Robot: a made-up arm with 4 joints. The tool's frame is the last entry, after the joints. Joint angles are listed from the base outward. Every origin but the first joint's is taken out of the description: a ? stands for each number. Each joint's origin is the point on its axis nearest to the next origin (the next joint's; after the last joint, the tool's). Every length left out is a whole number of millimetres.
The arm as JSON. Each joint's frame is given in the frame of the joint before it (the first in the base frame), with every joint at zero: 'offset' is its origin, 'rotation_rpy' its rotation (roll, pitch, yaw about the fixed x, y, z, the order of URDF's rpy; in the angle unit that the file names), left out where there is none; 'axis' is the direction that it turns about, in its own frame. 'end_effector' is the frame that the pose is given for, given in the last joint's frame.
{
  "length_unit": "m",
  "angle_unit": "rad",
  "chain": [
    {
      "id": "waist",
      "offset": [
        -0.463,
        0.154,
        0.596
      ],
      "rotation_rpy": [
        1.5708,
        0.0,
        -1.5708
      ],
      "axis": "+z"
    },
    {
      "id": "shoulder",
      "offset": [
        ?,
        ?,
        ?
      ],
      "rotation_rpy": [
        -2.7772,
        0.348,
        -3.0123
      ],
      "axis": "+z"
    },
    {
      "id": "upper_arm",
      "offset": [
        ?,
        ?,
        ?
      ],
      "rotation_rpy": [
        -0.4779,
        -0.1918,
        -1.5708
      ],
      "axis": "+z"
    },
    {
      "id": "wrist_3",
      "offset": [
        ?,
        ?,
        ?
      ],
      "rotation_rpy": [
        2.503,
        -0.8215,
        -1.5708
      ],
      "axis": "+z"
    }
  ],
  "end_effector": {
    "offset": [
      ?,
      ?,
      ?
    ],
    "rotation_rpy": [
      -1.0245,
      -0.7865,
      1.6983
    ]
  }
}
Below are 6 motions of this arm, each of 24 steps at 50 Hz.
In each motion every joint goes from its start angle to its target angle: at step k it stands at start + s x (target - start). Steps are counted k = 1, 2, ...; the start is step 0. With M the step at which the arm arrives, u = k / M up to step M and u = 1 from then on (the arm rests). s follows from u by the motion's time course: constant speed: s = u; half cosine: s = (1 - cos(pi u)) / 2; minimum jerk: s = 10 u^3 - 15 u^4 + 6 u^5.
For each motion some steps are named. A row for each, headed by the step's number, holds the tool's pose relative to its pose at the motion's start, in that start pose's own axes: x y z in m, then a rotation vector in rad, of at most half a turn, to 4 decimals.
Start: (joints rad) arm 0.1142 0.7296 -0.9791 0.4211
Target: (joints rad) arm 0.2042 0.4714 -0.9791 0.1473
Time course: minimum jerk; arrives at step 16
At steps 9, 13, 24:
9: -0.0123 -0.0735 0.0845 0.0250 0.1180 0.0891
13: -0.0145 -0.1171 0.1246 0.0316 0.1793 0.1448
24: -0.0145 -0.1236 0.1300 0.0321 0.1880 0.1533

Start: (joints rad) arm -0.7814 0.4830 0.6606 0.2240
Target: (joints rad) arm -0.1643 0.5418 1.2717 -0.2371
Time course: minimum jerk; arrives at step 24
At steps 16, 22, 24:
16: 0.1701 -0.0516 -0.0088 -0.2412 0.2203 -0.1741
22: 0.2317 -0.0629 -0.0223 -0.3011 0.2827 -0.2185
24: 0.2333 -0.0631 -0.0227 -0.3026 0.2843 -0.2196

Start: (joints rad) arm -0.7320 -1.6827 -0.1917 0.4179
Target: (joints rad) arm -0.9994 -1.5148 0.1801 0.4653
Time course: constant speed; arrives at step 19
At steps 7, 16, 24:
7: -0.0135 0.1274 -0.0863 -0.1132 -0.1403 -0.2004
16: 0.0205 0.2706 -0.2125 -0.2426 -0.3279 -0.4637
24: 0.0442 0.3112 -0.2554 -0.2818 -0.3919 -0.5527

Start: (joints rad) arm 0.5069 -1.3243 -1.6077 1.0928
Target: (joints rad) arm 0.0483 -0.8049 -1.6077 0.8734
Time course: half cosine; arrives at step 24
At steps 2, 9, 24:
2: 0.0022 0.0058 -0.0045 -0.0186 0.0032 -0.0039
9: 0.0420 0.0899 -0.0980 -0.3354 0.0511 -0.0782
24: 0.1467 0.1342 -0.3960 -1.0757 0.1024 -0.3061

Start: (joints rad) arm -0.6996 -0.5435 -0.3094 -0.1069
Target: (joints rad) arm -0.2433 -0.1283 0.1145 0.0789
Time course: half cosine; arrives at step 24
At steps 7, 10, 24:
7: -0.0112 0.0394 -0.0121 -0.0243 -0.0116 -0.0531
10: -0.0232 0.0727 -0.0265 -0.0464 -0.0285 -0.0997
24: -0.0785 0.1727 -0.1028 -0.1212 -0.1368 -0.2576

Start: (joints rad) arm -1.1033 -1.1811 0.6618 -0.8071
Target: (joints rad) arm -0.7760 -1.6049 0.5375 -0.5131
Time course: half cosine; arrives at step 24
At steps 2, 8, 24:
2: -0.0020 -0.0044 -0.0026 -0.0045 -0.0085 0.0122
8: -0.0199 -0.0691 -0.0334 -0.0644 -0.1166 0.1847
24: 0.0432 -0.2936 -0.0518 -0.2399 -0.3498 0.7928

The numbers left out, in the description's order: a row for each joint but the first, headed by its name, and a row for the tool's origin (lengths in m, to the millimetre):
shoulder: -0.18 -0.029 0.0
upper_arm: -0.008 -0.281 0.0
wrist_3: 0.153 0.109 0.0
tool: -0.3 -0.301 0.0

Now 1 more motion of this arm.
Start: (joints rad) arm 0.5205 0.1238 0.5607 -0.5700
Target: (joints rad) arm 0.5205 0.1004 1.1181 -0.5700
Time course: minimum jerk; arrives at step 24
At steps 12, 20, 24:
12: 0.0824 0.0640 0.0470 0.0216 0.1352 -0.2310
20: 0.1754 0.1049 0.0806 0.0405 0.2601 -0.4462
24: 0.1831 0.1072 0.0827 0.0420 0.2696 -0.4626

